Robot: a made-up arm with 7 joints. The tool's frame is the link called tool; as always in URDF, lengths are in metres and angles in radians. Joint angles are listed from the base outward.
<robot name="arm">
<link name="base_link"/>
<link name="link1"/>
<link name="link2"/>
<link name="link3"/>
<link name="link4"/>
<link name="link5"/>
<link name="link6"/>
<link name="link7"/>
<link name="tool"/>
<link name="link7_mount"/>
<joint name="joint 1" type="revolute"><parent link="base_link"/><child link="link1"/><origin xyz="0 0 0.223" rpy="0 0 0"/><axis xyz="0 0 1"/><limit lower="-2.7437" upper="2.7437"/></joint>
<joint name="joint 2" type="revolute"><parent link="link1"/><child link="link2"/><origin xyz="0 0 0" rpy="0 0 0"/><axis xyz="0 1 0"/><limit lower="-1.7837" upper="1.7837"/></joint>
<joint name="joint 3" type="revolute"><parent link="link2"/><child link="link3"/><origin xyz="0 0 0.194" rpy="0 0 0"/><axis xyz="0 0 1"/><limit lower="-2.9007" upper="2.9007"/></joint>
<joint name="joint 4" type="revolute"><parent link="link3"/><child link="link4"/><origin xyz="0.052 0 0" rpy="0 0 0"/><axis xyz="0 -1 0"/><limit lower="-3.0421" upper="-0.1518"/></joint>
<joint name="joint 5" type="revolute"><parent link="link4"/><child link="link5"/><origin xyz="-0.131 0 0.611" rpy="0 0 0"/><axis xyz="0 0 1"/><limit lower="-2.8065" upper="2.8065"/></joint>
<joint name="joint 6" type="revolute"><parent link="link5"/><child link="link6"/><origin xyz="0 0 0" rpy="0 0 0"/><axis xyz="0 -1 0"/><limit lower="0.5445" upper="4.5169"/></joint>
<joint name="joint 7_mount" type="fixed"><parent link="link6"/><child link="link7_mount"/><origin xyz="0.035 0 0" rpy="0 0 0"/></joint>
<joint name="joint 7" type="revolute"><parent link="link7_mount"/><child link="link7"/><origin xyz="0.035 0 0" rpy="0 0 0"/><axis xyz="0 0 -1"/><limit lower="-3.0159" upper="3.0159"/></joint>
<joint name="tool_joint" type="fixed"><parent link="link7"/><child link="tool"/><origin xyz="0 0 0" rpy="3.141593 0 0"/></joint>
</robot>
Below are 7 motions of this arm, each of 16 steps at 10 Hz.
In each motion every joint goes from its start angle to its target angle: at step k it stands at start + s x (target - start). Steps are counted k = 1, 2, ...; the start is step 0. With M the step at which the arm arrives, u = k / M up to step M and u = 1 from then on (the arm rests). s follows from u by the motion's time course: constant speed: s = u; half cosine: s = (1 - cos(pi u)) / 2; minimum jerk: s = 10 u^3 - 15 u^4 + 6 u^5.
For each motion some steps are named. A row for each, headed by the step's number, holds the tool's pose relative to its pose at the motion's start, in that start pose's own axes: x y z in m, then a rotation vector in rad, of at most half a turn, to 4 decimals.
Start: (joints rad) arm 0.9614 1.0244 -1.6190 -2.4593 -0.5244 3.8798 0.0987
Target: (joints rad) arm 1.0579 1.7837 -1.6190 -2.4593 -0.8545 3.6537 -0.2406
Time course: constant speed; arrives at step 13
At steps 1, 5, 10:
1: 0.0018 0.0050 -0.0004 0.0096 -0.0322 -0.1021
5: 0.0113 0.0259 -0.0029 0.0408 -0.1679 -0.5093
10: 0.0287 0.0541 -0.0085 0.0653 -0.3579 -1.0129

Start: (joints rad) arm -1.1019 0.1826 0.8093 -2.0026 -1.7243 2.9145 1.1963
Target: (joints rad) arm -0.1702 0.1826 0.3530 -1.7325 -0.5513 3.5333 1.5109
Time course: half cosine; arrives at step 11
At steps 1, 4, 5, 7, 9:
1: 0.0059 -0.0039 -0.0026 0.0182 0.0071 0.0245
4: 0.0817 -0.0538 -0.0448 0.2737 0.1019 0.3531
5: 0.1162 -0.0771 -0.0703 0.4095 0.1471 0.5173
7: 0.1775 -0.1212 -0.1296 0.7001 0.2293 0.8522
9: 0.2149 -0.1521 -0.1800 0.9305 0.2787 1.1089

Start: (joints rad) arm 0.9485 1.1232 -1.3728 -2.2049 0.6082 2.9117 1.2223
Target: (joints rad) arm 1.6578 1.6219 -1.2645 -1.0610 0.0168 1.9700 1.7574
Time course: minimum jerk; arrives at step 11
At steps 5, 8, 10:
5: -0.3097 -0.2028 -0.3113 0.2448 -0.0448 -0.4075
8: -0.6307 -0.0076 -0.7287 0.6018 0.1413 -0.7110
10: -0.6834 0.1107 -0.8180 0.7291 0.2036 -0.7434

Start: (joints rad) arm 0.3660 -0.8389 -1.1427 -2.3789 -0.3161 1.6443 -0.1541
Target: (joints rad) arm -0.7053 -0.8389 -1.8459 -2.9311 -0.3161 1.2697 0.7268
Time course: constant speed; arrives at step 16
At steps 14, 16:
14: -0.3857 0.3257 0.3390 1.0437 -0.4699 1.3264
16: -0.4127 0.3124 0.3797 1.2299 -0.5436 1.3841

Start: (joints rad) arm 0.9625 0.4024 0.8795 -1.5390 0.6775 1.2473 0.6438
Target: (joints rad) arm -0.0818 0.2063 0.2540 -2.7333 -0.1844 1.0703 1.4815
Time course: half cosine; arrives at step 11
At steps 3, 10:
3: 0.0927 0.2024 -0.0435 0.0095 0.0128 0.4627
10: 0.0114 0.9421 0.3863 0.0724 -0.9653 1.8540

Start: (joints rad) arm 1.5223 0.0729 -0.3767 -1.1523 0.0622 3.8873 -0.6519
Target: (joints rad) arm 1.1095 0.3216 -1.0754 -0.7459 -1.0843 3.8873 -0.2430
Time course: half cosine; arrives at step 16
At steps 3, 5, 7, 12, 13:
3: -0.0167 0.0332 0.0049 0.0195 0.0330 -0.1250
5: -0.0376 0.0865 0.0099 0.0675 0.0737 -0.3339
7: -0.0537 0.1522 0.0119 0.1573 0.0999 -0.6117
12: -0.0543 0.2863 0.0031 0.4889 0.0143 -1.3065
13: -0.0515 0.3008 0.0012 0.5436 -0.0154 -1.4001

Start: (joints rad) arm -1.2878 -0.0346 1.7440 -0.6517 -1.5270 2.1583 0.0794
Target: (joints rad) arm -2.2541 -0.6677 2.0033 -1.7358 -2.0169 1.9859 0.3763
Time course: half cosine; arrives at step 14
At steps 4, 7, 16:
4: 0.0011 -0.1860 0.0030 -0.0955 -0.0296 -0.2934
7: -0.1623 -0.4843 0.0648 -0.2254 -0.1012 -0.8103
16: -0.7711 -0.6618 0.1317 -0.2356 -0.2525 -1.6835

